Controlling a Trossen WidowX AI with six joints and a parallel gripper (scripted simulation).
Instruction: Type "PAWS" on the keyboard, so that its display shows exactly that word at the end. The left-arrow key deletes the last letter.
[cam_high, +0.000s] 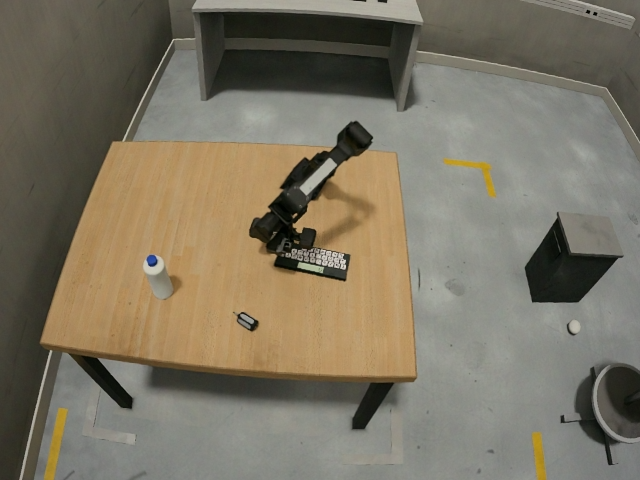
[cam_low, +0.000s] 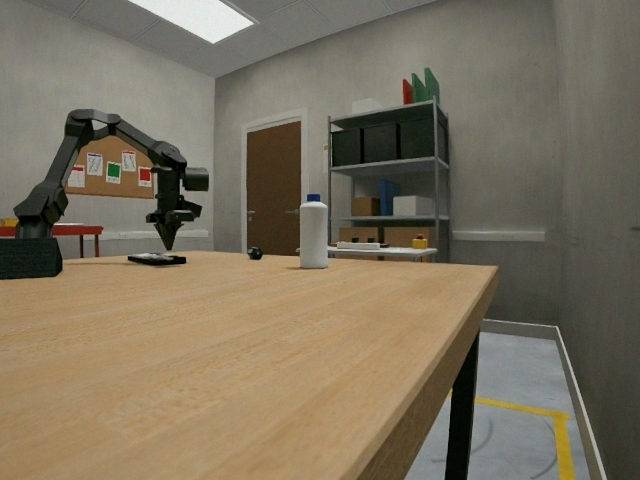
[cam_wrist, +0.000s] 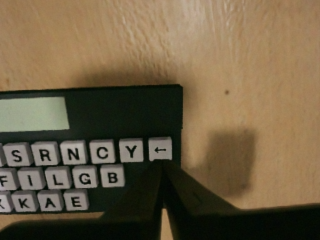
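My gripper is now 6 cm above the left-arrow key. From my hand the other things lie so: small black object (23 cm ahead, 10 cm to the right, 5 cm below).
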